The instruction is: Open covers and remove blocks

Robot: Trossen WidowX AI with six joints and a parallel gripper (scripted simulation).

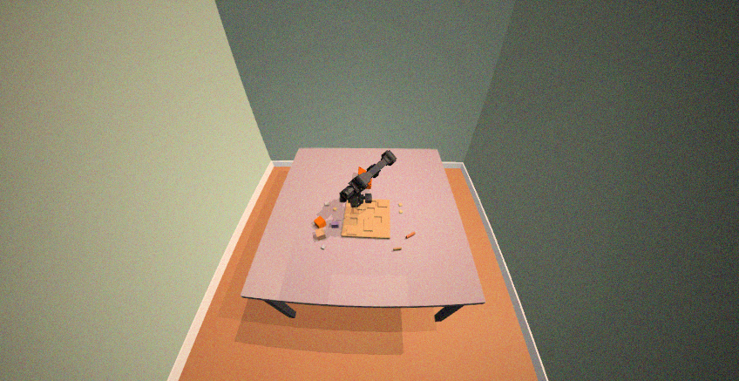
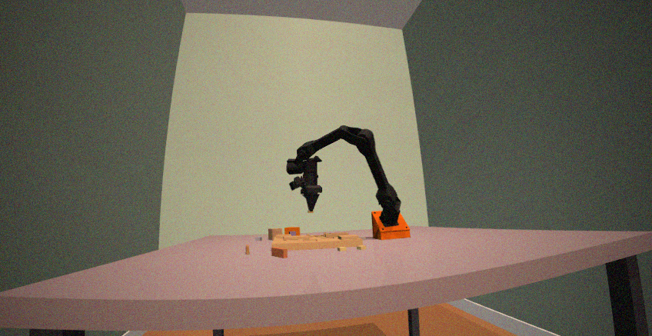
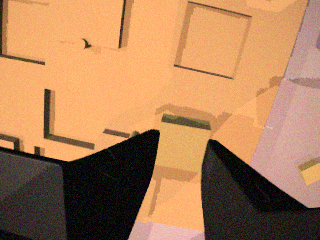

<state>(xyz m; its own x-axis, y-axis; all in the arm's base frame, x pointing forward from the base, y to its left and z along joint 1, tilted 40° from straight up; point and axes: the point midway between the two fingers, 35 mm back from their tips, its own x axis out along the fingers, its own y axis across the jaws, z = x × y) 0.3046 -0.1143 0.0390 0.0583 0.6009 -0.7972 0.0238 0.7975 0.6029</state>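
Right now the grey block is 120 mm behind my gripper tip, 210 mm to the right of it and 120 mm below it. Round my gripper tip: tan cube: 130 mm ahead, 220 mm to the right, 100 mm below; then purple piece: 60 mm ahead, 140 mm to the right, 100 mm below; then orange block: 50 mm ahead, 230 mm to the right, 100 mm below.
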